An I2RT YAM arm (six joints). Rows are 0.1 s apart.
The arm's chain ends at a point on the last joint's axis. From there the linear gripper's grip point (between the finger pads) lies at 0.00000 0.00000 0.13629 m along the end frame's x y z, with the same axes.
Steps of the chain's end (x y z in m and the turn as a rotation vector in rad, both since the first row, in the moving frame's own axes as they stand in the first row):
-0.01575 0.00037 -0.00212 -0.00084 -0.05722 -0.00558
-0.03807 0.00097 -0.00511 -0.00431 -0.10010 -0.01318
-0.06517 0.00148 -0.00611 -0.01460 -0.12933 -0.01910
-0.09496 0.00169 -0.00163 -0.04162 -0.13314 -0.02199
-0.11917 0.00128 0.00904 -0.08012 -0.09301 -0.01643
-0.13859 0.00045 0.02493 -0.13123 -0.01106 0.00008
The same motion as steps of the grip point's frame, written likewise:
-0.02354 0.00051 -0.00234 -0.00084 -0.05722 -0.00558
-0.05169 0.00165 -0.00579 -0.00431 -0.10010 -0.01318
-0.08273 0.00363 -0.00726 -0.01460 -0.12933 -0.01910
-0.11298 0.00754 -0.00295 -0.04162 -0.13314 -0.02199
-0.13172 0.01228 0.00801 -0.08012 -0.09301 -0.01643
-0.14009 0.01828 0.02375 -0.13123 -0.01106 0.00008

